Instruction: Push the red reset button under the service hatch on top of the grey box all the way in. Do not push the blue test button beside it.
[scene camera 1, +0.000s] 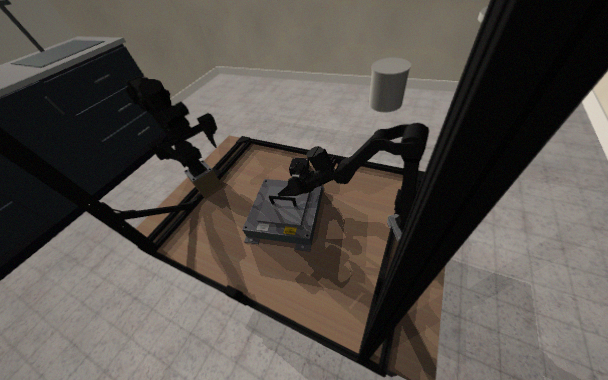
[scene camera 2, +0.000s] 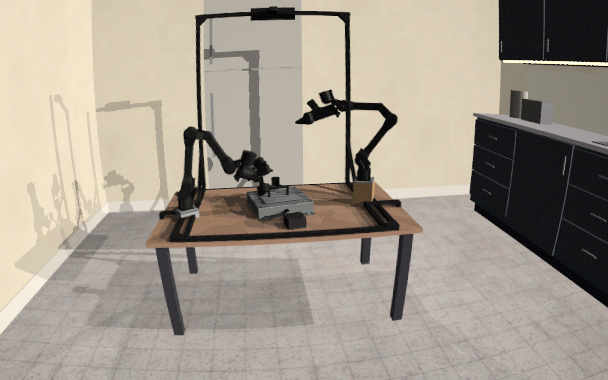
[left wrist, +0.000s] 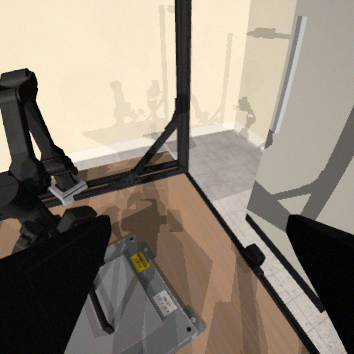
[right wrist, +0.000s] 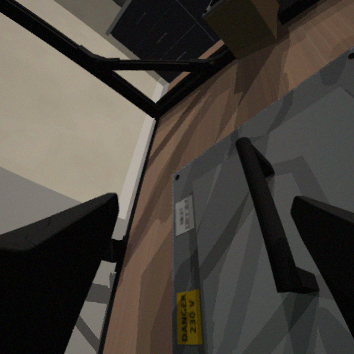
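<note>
The grey box (scene camera 1: 275, 238) (scene camera 2: 285, 210) (left wrist: 175, 331) (right wrist: 185, 260) stands on the table. Its hatch (scene camera 1: 277, 213) (right wrist: 225, 285) lies flat and closed, with a black handle (scene camera 1: 283, 198) (left wrist: 100, 307) (right wrist: 265, 215) upright on it. The red and blue buttons do not show in any view. My right gripper (scene camera 1: 280, 194) (scene camera 2: 262, 192) (right wrist: 206, 203) is open and empty, low over the hatch close to the handle; in the right wrist view the handle shows between its fingers. My left gripper (scene camera 1: 215, 145) (scene camera 2: 298, 122) (left wrist: 199, 223) is open and empty, high above the table, away from the box.
A small black block (scene camera 2: 295, 220) shows beside the box in scene camera 2. A tan block (scene camera 1: 208, 185) (scene camera 2: 364, 191) (right wrist: 242, 30) is at the left arm's base. A black frame (scene camera 2: 280, 234) runs around the table's edges, with tall posts.
</note>
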